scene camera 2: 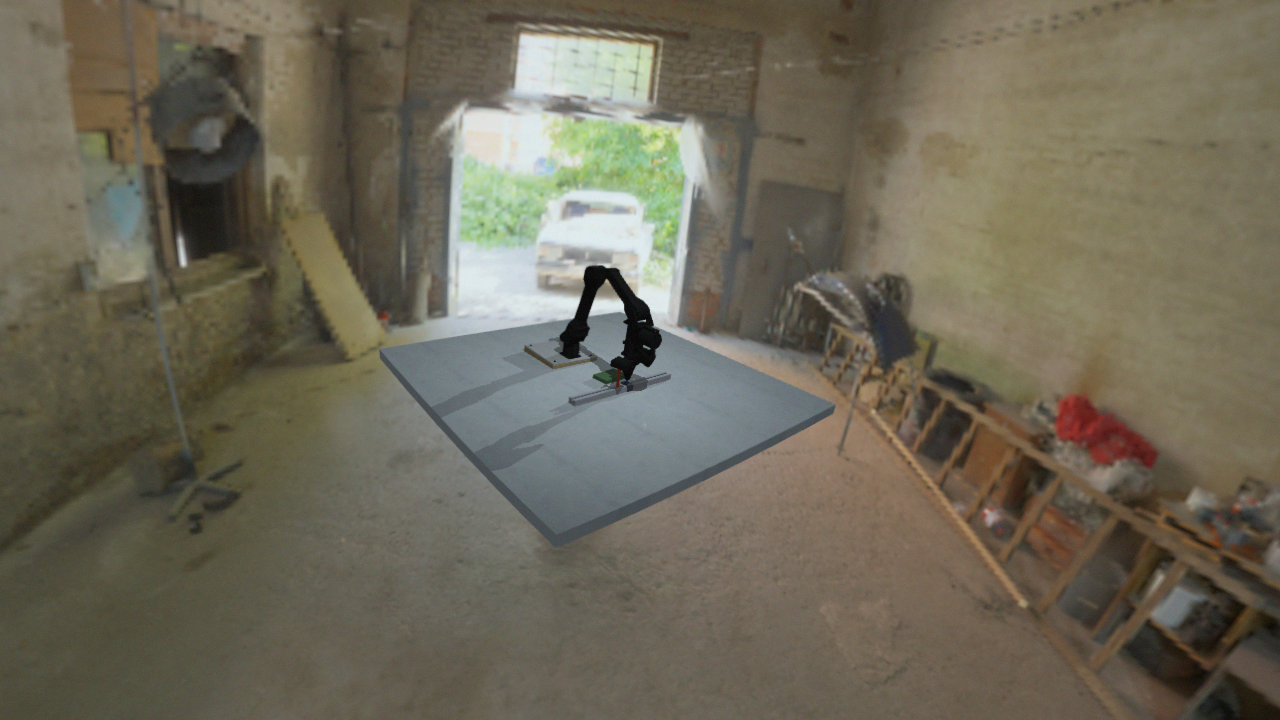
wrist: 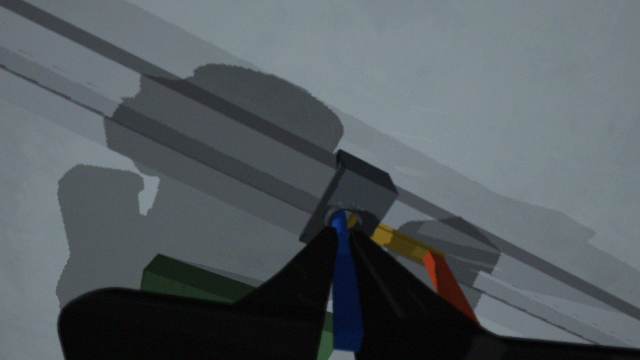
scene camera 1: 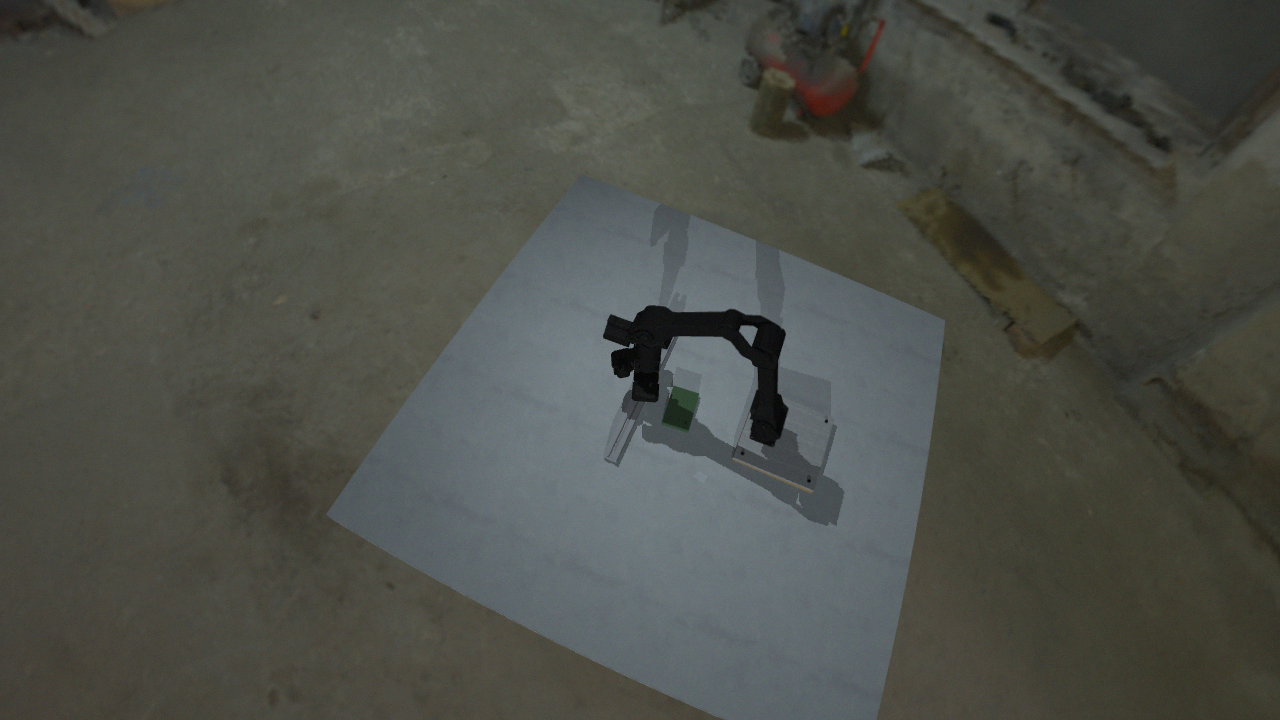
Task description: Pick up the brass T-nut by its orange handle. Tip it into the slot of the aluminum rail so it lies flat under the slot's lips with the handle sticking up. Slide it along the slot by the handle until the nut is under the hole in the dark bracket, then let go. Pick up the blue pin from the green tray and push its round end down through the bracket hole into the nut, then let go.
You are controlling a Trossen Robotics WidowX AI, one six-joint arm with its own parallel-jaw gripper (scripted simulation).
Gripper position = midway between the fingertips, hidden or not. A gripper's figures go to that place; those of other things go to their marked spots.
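Labels:
The marked spots on the blue pin [wrist: 347,318] and the brass T-nut [wrist: 447,287] are 6 cm apart. The pin is 7 cm from the lens, while my gripper [wrist: 341,239] is 11 cm from the lens. As for the T-nut, it is 12 cm from the lens, so the blue pin is nearer to the lens than the brass T-nut.

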